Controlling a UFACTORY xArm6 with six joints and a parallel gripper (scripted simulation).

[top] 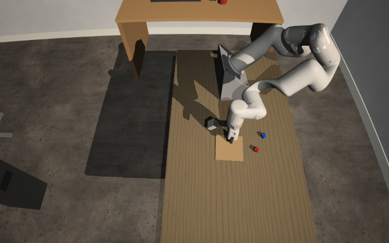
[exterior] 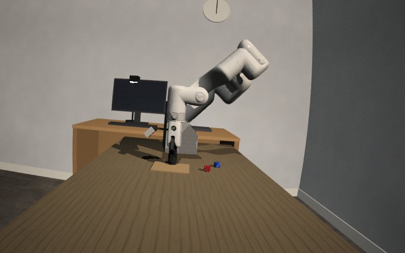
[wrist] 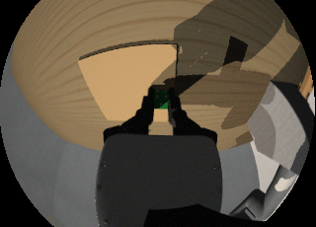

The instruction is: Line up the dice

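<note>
Now: hand 10 mm above the green die. From my hand the other things lie so: red die 50 mm ahead, 140 mm to the left, 20 mm below; tan mat 50 mm ahead, 20 mm below; blue die 30 mm behind, 180 mm to the left, 20 mm below.
</note>
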